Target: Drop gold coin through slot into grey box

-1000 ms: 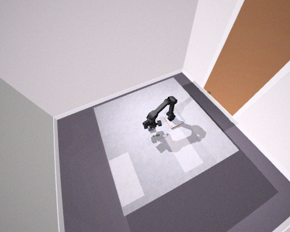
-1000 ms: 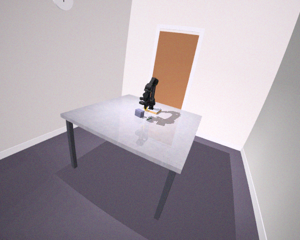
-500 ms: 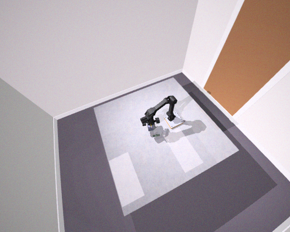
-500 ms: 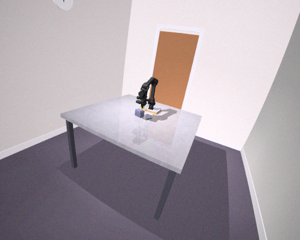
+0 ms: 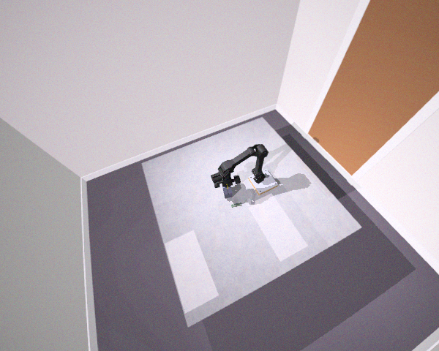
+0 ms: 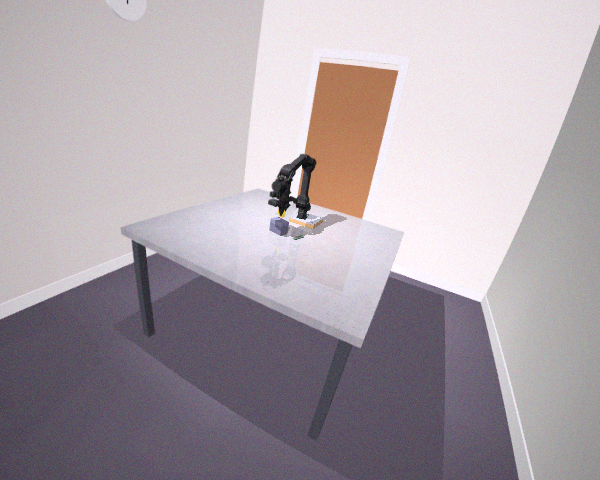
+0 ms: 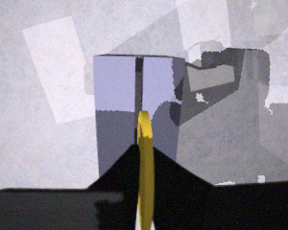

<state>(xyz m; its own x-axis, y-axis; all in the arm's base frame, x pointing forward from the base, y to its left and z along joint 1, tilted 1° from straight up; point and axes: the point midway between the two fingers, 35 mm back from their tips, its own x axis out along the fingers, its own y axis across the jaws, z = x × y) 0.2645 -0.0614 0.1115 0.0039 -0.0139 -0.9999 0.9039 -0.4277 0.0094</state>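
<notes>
Right now my gripper tip is 2 cm below the gold coin.
</notes>
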